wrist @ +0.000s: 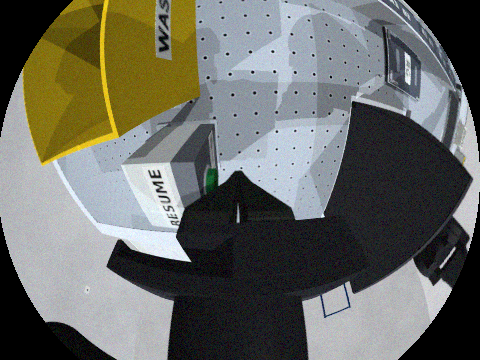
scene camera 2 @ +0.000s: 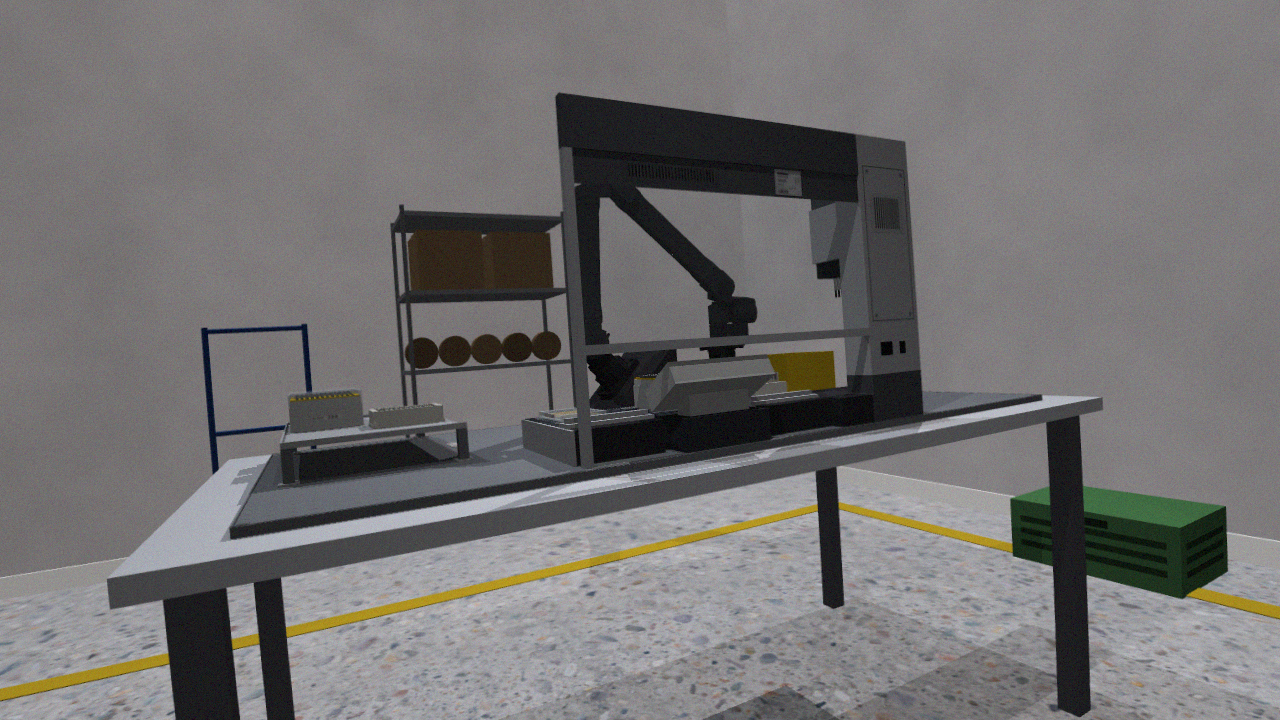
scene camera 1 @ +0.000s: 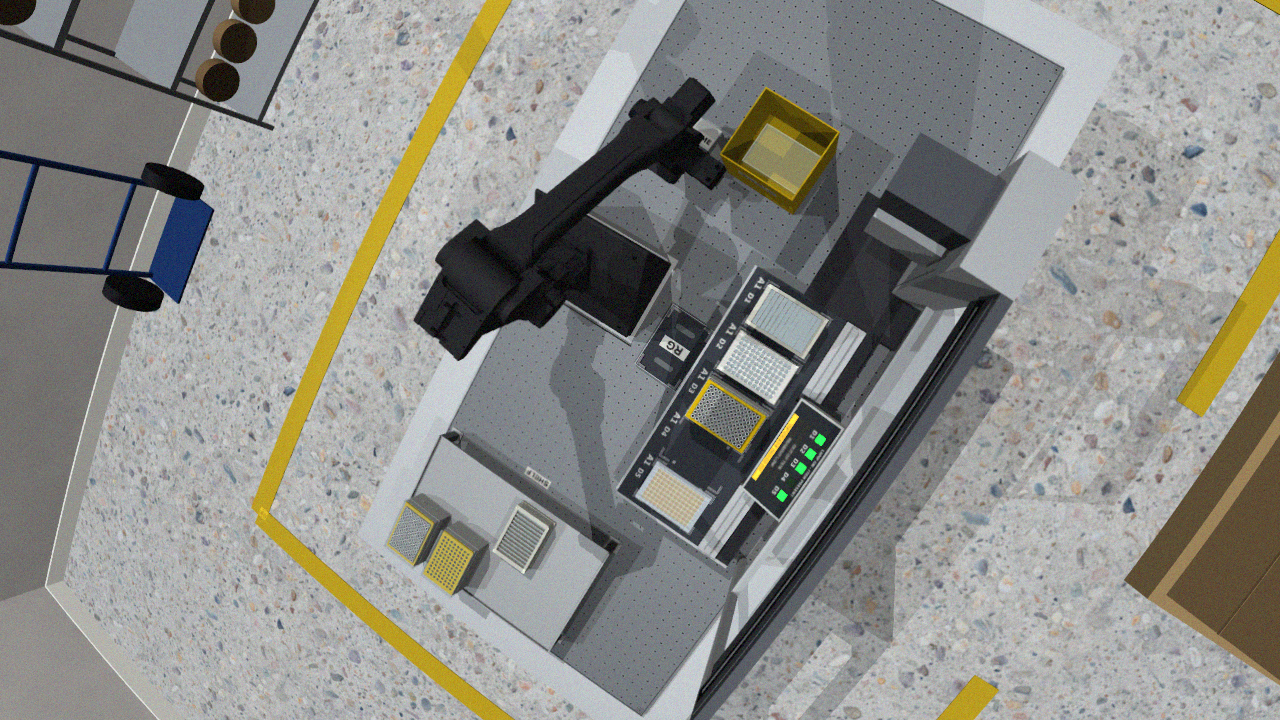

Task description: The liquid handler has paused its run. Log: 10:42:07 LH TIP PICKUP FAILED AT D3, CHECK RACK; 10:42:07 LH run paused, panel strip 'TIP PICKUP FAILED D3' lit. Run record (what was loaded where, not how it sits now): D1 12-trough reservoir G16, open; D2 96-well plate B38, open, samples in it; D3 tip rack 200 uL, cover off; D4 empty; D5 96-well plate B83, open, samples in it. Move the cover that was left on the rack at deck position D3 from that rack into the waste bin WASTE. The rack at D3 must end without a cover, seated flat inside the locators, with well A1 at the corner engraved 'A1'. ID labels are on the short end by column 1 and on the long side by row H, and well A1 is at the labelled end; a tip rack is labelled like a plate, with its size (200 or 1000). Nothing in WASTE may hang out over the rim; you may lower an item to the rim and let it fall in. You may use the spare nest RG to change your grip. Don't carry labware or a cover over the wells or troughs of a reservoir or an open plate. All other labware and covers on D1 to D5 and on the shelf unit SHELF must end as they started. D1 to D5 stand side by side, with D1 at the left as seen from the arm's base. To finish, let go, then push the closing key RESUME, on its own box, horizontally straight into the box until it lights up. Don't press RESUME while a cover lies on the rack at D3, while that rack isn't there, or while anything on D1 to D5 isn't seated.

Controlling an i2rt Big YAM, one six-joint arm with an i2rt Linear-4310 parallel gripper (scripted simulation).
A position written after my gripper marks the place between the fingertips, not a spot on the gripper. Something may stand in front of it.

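My gripper [wrist: 238, 176] is there in the wrist view, and so is a resume box [wrist: 168, 172]. I can see a yellow waste bin in that view as well, the bin [wrist: 146, 64] being visible to me also in scene camera 1, as the bin [scene camera 1: 770, 107], and in scene camera 2, as the bin [scene camera 2: 812, 371]. Scene camera 1 further gives me a clear cover [scene camera 1: 776, 156], a tip rack [scene camera 1: 720, 409] and a frame post [scene camera 1: 741, 562].
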